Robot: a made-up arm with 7 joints.
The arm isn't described. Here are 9 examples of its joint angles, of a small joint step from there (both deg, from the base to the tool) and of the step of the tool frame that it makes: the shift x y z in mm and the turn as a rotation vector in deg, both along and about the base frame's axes.
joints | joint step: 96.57 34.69 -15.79 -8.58 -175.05 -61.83 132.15 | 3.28 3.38 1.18 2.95 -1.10 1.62 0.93
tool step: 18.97 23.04 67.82 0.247 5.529 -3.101
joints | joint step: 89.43 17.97 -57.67 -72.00 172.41 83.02 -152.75 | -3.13 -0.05 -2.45 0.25 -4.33 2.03 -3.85
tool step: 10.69 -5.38 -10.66 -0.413 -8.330 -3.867
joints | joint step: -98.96 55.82 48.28 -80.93 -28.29 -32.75 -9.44 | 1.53 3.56 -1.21 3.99 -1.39 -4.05 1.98
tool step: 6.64 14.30 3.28 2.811 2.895 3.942
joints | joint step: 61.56 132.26 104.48 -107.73 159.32 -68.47 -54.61 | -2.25 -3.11 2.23 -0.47 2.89 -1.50 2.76
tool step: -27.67 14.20 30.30 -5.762 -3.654 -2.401
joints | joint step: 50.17 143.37 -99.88 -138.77 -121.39 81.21 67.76 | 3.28 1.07 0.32 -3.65 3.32 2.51 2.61
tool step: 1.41 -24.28 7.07 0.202 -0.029 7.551
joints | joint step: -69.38 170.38 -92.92 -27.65 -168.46 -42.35 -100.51 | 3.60 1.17 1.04 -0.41 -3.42 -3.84 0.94
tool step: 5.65 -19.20 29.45 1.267 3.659 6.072
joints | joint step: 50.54 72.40 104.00 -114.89 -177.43 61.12 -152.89 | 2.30 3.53 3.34 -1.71 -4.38 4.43 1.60
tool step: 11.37 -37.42 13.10 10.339 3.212 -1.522
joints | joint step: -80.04 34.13 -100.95 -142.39 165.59 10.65 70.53 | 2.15 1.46 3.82 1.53 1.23 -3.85 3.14
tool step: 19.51 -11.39 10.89 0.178 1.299 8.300
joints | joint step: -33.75 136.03 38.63 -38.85 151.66 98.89 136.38 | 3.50 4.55 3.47 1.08 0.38 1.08 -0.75
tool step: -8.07 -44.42 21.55 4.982 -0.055 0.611
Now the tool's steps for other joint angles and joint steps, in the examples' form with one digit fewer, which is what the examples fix.
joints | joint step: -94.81 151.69 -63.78 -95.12 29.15 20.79 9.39 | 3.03 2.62 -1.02 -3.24 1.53 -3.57 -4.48
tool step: 7.7 -5.1 -14.8 3.99 7.27 0.12
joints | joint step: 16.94 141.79 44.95 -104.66 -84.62 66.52 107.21 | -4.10 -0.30 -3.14 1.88 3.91 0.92 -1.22
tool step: -4.7 14.7 24.0 -4.43 -2.16 2.17
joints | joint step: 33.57 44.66 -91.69 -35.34 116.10 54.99 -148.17 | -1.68 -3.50 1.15 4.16 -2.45 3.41 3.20
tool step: 17.9 -4.7 -20.5 1.21 2.13 -0.58
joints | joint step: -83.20 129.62 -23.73 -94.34 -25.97 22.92 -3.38 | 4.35 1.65 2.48 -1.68 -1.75 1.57 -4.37
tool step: 9.8 -15.4 -3.8 3.48 0.46 7.35
